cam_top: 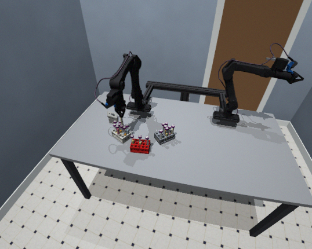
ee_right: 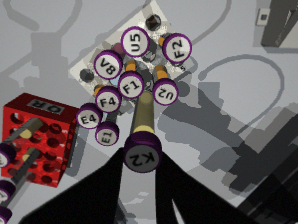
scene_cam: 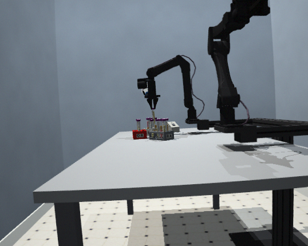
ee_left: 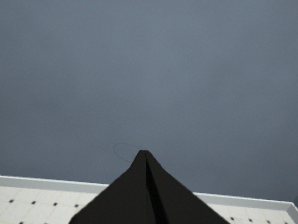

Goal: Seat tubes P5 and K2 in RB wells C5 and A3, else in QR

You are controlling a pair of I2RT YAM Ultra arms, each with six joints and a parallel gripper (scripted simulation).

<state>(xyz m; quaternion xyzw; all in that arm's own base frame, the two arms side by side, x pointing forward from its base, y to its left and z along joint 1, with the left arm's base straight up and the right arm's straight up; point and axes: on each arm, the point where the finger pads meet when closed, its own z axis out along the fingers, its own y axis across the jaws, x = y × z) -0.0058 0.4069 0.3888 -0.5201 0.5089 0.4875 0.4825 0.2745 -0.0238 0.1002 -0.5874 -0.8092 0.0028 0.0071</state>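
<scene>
Right now my right hand is 17 cm above the white rack RB, 2 cm to the left of it and 2 cm short of it. The rest, counted from my right hand: grey rack RA: 30 cm to the left, 17 cm below, 3 cm behind; then red rack QR: 17 cm below, 15 cm to the left, 11 cm ahead; then pale box: 16 cm to the right, 16 cm behind, 15 cm below.
</scene>
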